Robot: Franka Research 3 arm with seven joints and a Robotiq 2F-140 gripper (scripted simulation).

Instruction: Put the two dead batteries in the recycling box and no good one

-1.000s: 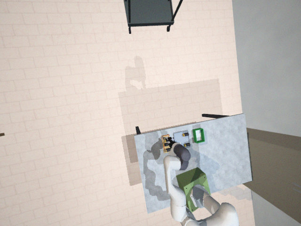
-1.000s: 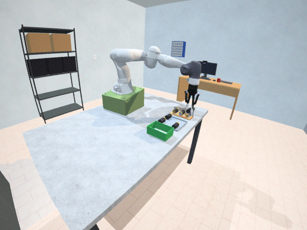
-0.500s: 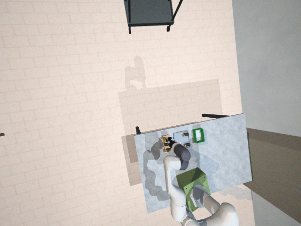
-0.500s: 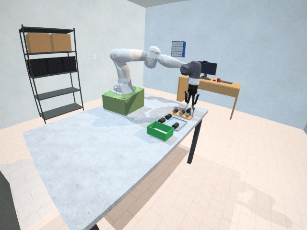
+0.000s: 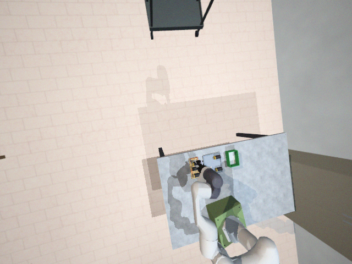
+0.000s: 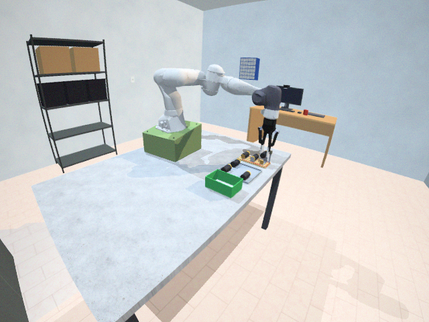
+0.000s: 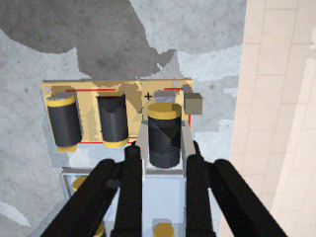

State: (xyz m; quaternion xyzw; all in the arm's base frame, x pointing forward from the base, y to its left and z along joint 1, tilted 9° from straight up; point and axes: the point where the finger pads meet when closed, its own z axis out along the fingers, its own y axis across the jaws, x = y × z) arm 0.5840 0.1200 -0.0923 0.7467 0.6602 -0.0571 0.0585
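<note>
The post lies 30 mm ahead of my hand, 30 mm to the left of it and 60 mm below it. Round my hand: grey tray 90 mm behind, 180 mm to the right, 90 mm below; then green recycling box 90 mm behind, 380 mm to the right, 80 mm below.
</note>
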